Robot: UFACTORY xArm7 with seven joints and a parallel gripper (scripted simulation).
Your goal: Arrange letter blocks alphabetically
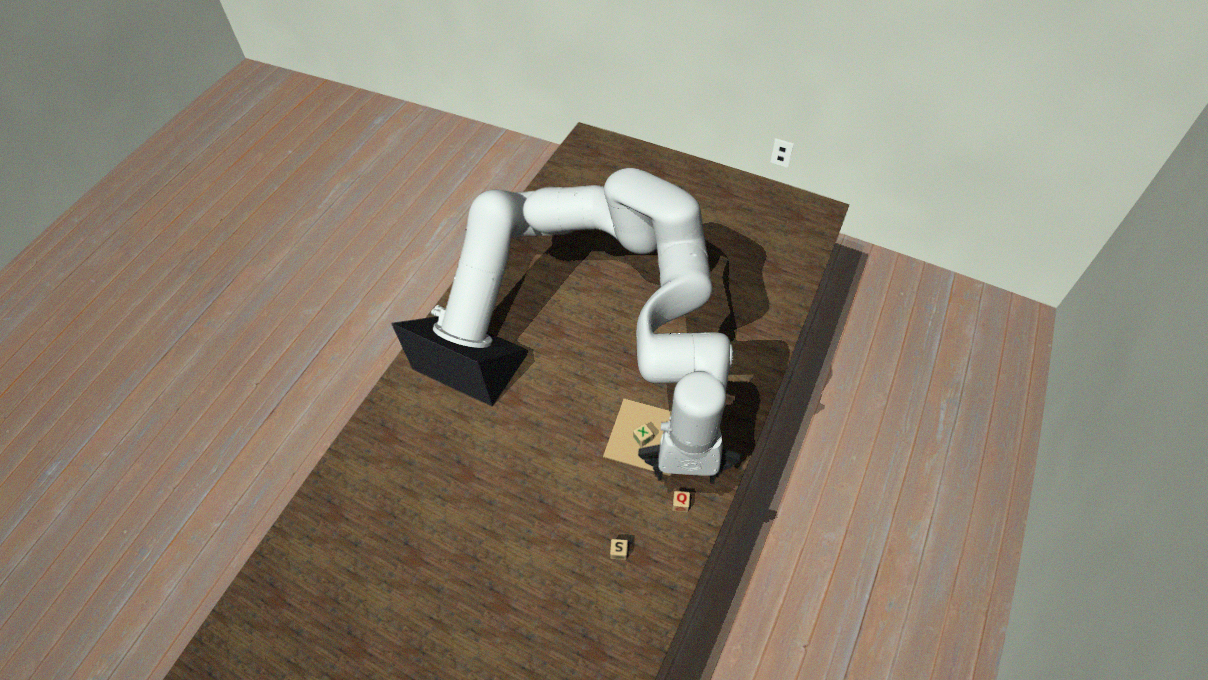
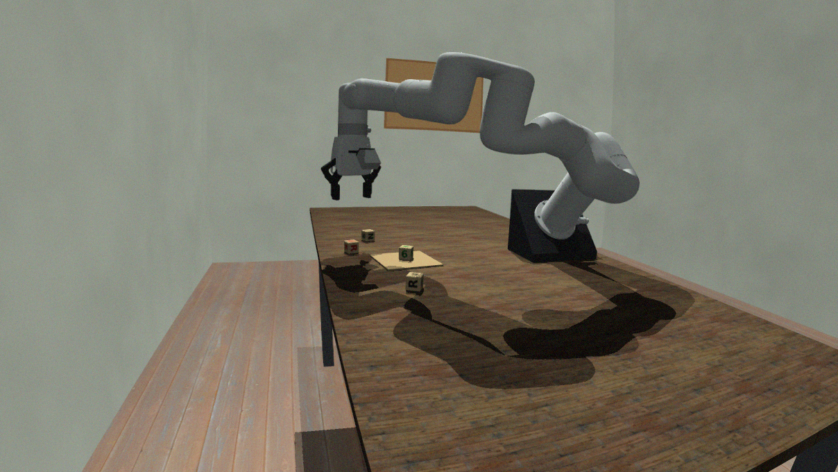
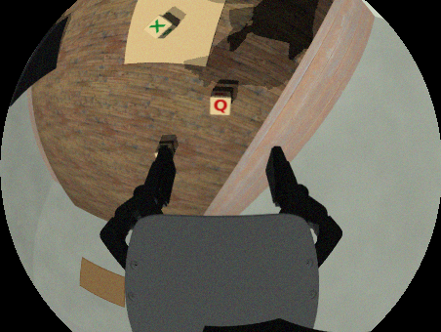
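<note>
Right now my hand is 14 cm above the red-marked block. From my hand the other things lie so: S block: 6 cm behind, 14 cm to the right, 14 cm below; then tan mat: 13 cm behind, 10 cm to the left, 15 cm below.
</note>
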